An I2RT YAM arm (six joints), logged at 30 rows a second.
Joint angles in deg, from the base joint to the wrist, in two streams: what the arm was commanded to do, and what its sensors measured. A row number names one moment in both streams.
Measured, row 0:
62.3 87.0 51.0 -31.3 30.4 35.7
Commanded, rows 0 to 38:
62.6 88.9 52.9 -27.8 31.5 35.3
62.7 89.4 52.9 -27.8 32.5 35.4
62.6 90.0 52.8 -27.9 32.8 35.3
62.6 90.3 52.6 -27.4 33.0 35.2
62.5 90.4 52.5 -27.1 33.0 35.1
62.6 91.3 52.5 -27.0 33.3 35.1
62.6 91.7 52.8 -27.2 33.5 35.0
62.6 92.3 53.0 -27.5 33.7 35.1
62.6 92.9 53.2 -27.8 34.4 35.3
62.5 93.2 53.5 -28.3 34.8 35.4
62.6 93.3 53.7 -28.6 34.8 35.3
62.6 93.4 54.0 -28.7 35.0 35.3
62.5 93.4 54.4 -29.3 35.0 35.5
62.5 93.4 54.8 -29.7 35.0 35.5
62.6 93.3 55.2 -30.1 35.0 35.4
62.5 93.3 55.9 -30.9 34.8 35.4
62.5 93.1 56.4 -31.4 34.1 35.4
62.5 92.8 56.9 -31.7 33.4 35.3
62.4 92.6 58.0 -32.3 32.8 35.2
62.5 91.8 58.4 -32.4 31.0 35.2
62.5 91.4 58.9 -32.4 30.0 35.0
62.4 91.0 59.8 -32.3 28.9 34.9
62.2 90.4 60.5 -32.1 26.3 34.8
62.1 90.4 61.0 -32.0 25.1 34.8
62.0 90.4 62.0 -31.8 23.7 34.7
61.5 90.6 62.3 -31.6 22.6 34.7
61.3 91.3 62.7 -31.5 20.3 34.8
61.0 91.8 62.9 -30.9 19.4 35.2
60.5 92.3 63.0 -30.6 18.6 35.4
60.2 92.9 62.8 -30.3 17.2 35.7
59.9 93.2 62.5 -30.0 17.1 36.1
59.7 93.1 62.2 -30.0 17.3 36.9
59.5 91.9 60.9 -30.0 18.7 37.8
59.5 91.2 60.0 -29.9 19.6 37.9
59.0 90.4 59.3 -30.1 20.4 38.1
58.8 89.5 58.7 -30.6 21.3 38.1
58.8 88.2 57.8 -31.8 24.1 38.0
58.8 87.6 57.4 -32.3 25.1 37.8
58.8 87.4 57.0 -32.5 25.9 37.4
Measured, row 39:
59.0 91.0 58.1 -31.0 21.5 37.0
